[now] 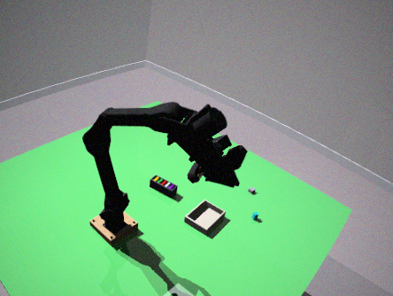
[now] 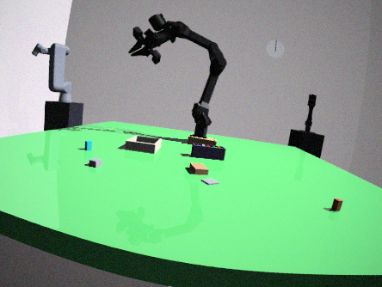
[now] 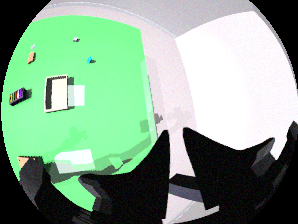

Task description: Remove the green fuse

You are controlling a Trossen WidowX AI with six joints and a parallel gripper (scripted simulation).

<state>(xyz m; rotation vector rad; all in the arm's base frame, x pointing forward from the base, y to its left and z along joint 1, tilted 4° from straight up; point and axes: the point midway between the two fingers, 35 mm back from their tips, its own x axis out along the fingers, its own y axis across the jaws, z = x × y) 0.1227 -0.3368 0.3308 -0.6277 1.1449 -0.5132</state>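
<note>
My gripper tip is now 18 cm short of the green fuse, 39 cm to the right of it and 33 cm above it. From my gripper tip the other things lie so: cyan cube 30 cm ahead, 35 cm below; grey cube 44 cm ahead, 9 cm to the left, 35 cm below; pale tray 16 cm ahead, 14 cm to the left, 36 cm below.
</note>
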